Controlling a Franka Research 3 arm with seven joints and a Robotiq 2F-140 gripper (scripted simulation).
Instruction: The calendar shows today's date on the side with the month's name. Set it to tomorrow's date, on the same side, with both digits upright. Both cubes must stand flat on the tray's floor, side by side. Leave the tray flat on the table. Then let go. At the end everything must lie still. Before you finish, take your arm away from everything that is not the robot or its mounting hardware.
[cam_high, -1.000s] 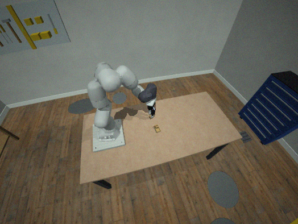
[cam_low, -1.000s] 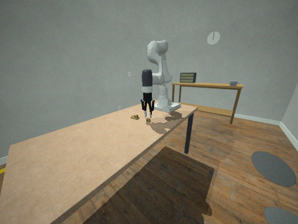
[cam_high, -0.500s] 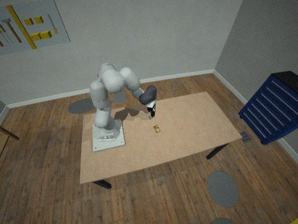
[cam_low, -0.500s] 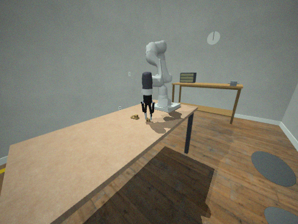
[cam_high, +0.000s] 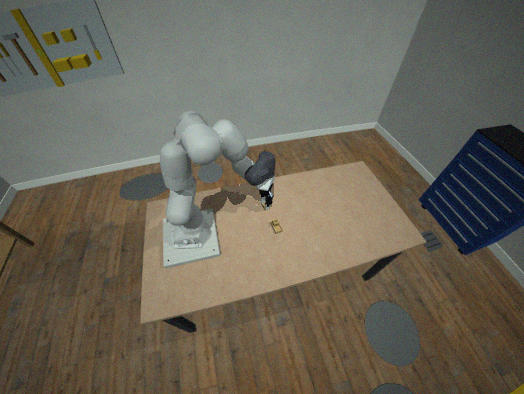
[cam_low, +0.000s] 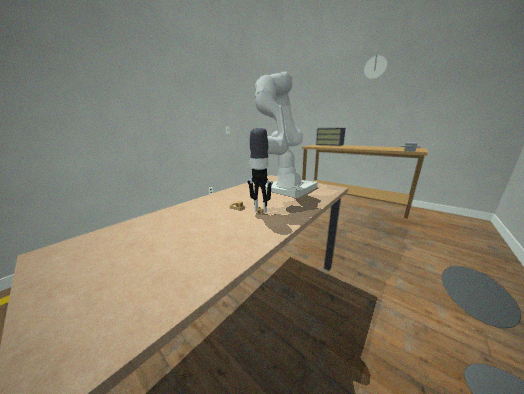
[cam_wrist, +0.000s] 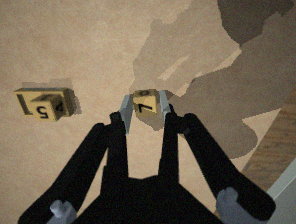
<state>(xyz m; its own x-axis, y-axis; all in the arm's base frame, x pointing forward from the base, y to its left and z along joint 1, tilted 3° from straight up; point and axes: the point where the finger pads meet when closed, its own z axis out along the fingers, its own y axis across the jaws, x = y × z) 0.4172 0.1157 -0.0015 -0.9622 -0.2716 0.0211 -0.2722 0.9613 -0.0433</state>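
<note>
Right now my hand is 30 mm above the wooden digit cube. Also, from my hand: wooden tray (30 mm ahead, 160 mm to the right, 30 mm below).
</note>
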